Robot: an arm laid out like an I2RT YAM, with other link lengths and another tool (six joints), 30 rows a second.
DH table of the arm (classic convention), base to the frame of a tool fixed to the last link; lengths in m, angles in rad. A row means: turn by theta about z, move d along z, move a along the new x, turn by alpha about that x. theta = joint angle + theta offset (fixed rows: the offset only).
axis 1: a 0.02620; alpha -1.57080; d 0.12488; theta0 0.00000
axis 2: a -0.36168; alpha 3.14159; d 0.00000; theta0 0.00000
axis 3: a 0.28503; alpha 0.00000; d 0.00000; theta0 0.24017
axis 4: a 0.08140; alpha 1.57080; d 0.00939; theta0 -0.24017
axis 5: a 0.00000; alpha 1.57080; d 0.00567; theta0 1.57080
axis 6: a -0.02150; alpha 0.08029; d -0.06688; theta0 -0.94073
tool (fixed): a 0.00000; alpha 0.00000; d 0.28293; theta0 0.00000
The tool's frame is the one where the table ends.
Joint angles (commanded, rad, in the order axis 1, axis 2, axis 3, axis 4, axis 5, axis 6), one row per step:
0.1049 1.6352 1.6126 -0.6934 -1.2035 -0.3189
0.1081 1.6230 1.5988 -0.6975 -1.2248 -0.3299
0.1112 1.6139 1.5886 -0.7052 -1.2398 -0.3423
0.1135 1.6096 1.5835 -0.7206 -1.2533 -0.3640
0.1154 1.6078 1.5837 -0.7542 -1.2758 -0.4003
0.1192 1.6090 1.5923 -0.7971 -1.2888 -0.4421
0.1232 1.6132 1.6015 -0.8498 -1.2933 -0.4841
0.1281 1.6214 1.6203 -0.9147 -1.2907 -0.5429
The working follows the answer.
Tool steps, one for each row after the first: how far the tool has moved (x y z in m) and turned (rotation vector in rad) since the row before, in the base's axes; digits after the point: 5 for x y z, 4 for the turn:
-0.00920 0.00133 0.00197 0.0116 -0.0034 0.0218
-0.00737 0.00107 0.00088 0.0072 -0.0021 0.0171
-0.00599 0.00072 -0.00013 0.0044 -0.0039 0.0169
-0.00815 0.00052 0.00053 0.0079 -0.0021 0.0257
-0.00676 0.00094 0.00043 0.0015 -0.0044 0.0214
-0.00558 0.00080 -0.00209 -0.0053 0.0067 0.0156
-0.00475 0.00085 -0.00234 -0.0118 -0.0037 0.0158

Tool pose at each row, in the base's axes (x y z in m, rotation vector in rad; rounded; the steps above come from the unrounded poses):
0.39166 0.24387 0.44599 -1.7274 -0.3821 -0.5124
0.38246 0.24520 0.44795 -1.7097 -0.3993 -0.5009
0.37509 0.24627 0.44883 -1.6976 -0.4128 -0.4913
0.36910 0.24699 0.44870 -1.6878 -0.4283 -0.4829
0.36095 0.24751 0.44923 -1.6724 -0.4486 -0.4670
0.35419 0.24846 0.44966 -1.6639 -0.4689 -0.4553
0.34861 0.24926 0.44757 -1.6653 -0.4781 -0.4371
0.34385 0.25011 0.44523 -1.6713 -0.4972 -0.4266

